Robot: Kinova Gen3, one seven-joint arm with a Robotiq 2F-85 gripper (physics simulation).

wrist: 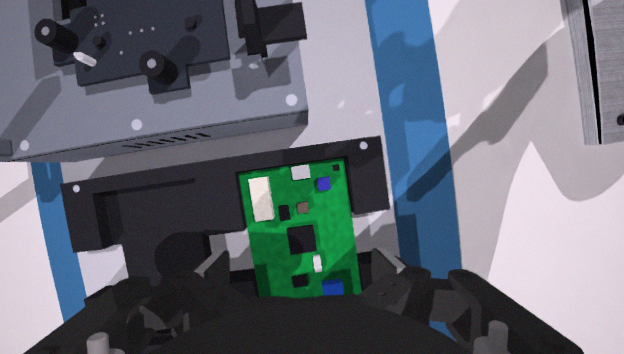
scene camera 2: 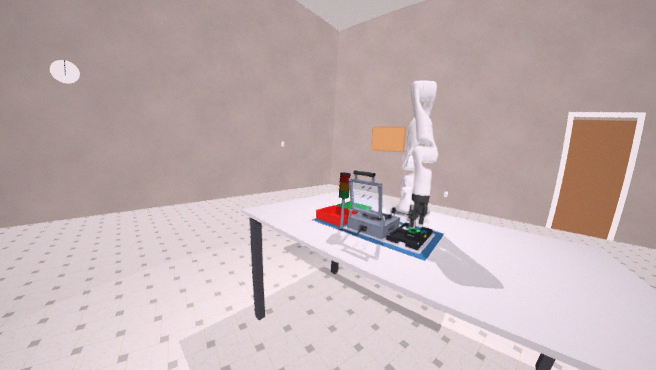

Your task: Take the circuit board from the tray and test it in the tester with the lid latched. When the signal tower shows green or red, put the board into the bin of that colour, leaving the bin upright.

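Where they show: gripper, between the fingertips: (wrist: 301, 265) (scene camera 2: 416, 226); arm's base, origin of its link: (scene camera 2: 405, 208).
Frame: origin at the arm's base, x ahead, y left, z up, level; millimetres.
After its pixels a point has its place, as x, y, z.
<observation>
The green circuit board (scene camera 2: 414, 231) {354, 124, -7} (wrist: 327, 215) {325, 108, -6} lies flat in the right-hand pocket of the black tray (scene camera 2: 416, 244) {511, 161, 1} (wrist: 215, 170) {388, 59, 2}. My gripper (wrist: 301, 265) {349, 128, 18} is open, with one finger on each side of the board's near part and a gap on both sides. The near end of the board is hidden under the gripper body. The grey tester (scene camera 2: 368, 225) {494, -45, 22} (wrist: 220, 110) {365, 32, 34} stands beside the tray with its lid (scene camera 2: 381, 197) {521, 6, 158} upright and open. The signal tower (scene camera 2: 344, 185) {526, -159, 181} shows no bright lamp. The red bin (scene camera 2: 330, 215) {478, -249, 16} stands upright; the green bin (scene camera 2: 367, 206) is partly hidden behind the lid.
A blue-edged mat (scene camera 2: 427, 254) {516, 206, -24} (wrist: 415, 100) {238, 46, -24} lies under the tray, tester and tower. The tester's bed has black posts (wrist: 152, 64) {384, 10, 56} and a black latch part (wrist: 280, 22) {325, 13, 66} at its side. A grey wood-grained object (wrist: 611, 65) {82, 58, -7} is at the wrist view's upper right.
</observation>
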